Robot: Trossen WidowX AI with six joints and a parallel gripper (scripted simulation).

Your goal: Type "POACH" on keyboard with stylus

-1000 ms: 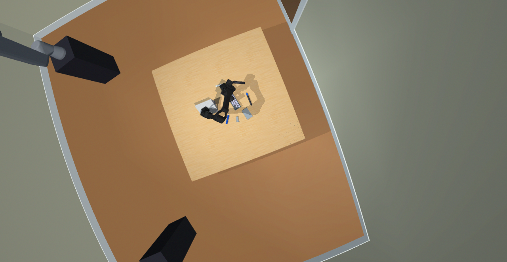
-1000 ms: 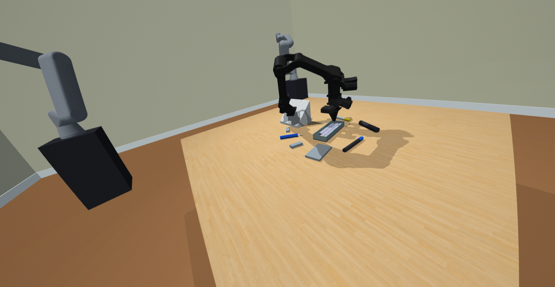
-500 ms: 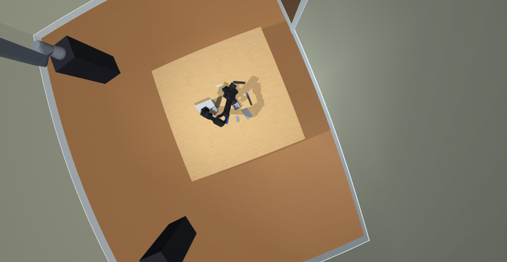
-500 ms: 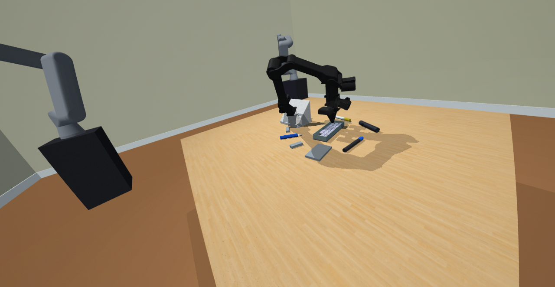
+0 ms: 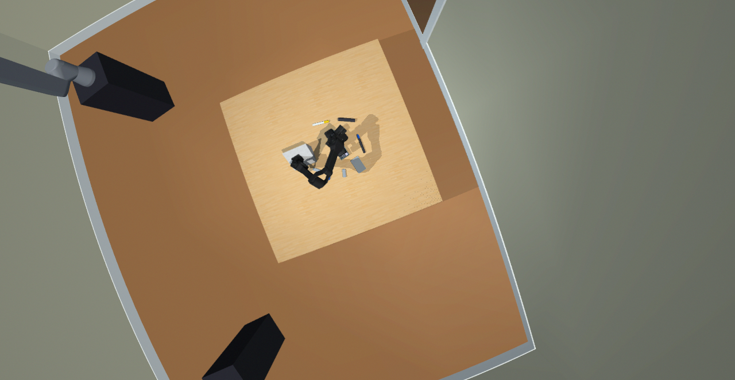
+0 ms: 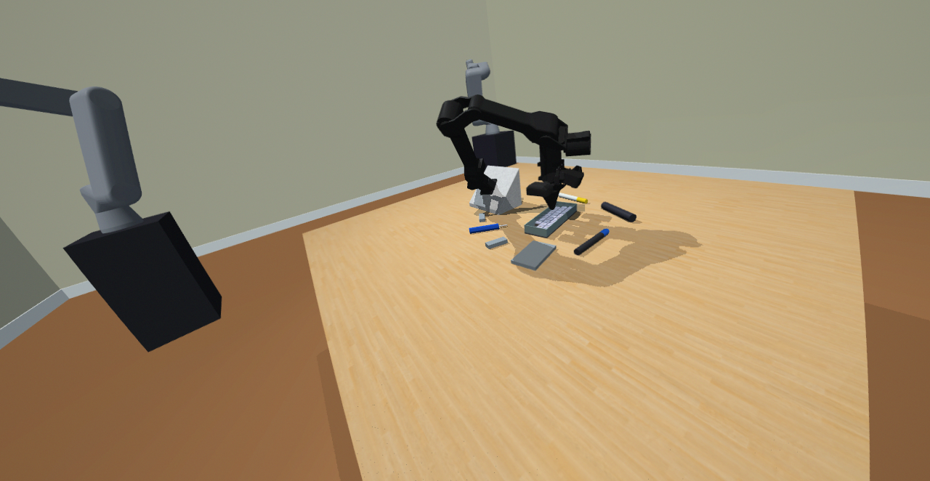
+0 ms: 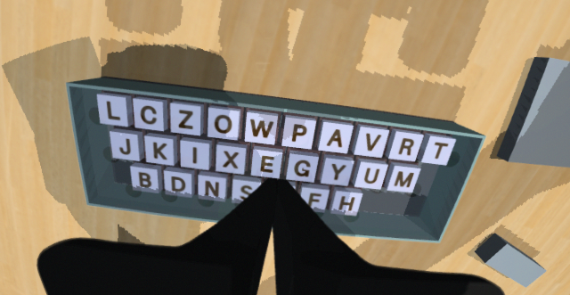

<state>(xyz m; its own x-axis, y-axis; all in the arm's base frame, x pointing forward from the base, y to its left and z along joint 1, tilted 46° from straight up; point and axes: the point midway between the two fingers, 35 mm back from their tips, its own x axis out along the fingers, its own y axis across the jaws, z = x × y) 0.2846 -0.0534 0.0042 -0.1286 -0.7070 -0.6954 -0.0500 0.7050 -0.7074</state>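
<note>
The blue stylus is 13 cm behind my gripper tip, 12 cm to the right of it and 3 cm below it. From my gripper tip the other things lie so: black cylinder 14 cm ahead, 13 cm to the left, 3 cm below; grey stylus tip 11 cm behind, 10 cm to the right, 3 cm below; blue-tipped black pen 15 cm ahead, 5 cm to the right, 3 cm below.
</note>
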